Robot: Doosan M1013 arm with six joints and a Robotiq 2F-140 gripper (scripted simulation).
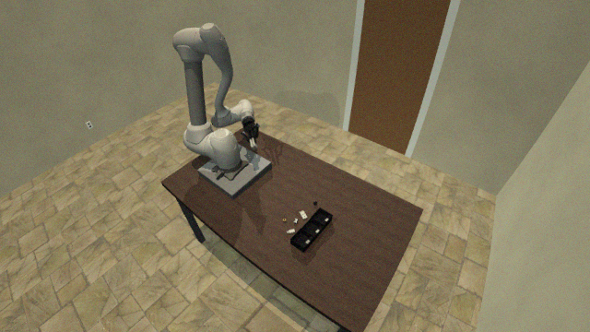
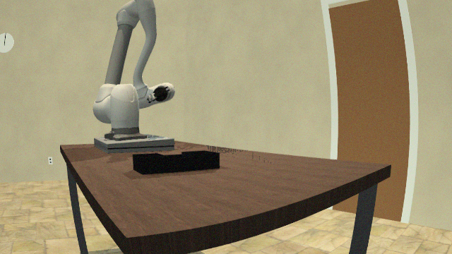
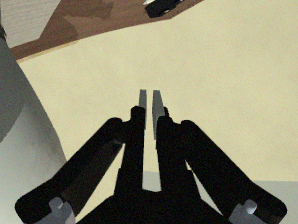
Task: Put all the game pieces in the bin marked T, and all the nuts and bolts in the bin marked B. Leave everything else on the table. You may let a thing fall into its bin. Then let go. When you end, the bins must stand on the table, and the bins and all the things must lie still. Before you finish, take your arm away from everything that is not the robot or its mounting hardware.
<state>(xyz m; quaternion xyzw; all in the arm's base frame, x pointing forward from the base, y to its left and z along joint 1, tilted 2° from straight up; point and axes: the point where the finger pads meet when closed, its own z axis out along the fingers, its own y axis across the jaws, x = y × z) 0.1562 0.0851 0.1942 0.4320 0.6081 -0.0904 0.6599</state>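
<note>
Now: hand 500 mm short of the black bin, 220 mm above it and 200 mm to the left of it. Also, from my hand: white domino: 410 mm ahead, 240 mm below, 130 mm to the right; then gold ring-shaped nut: 340 mm ahead, 240 mm below, 220 mm to the right; then dark piece: 430 mm ahead, 240 mm below, 30 mm to the right.
</note>
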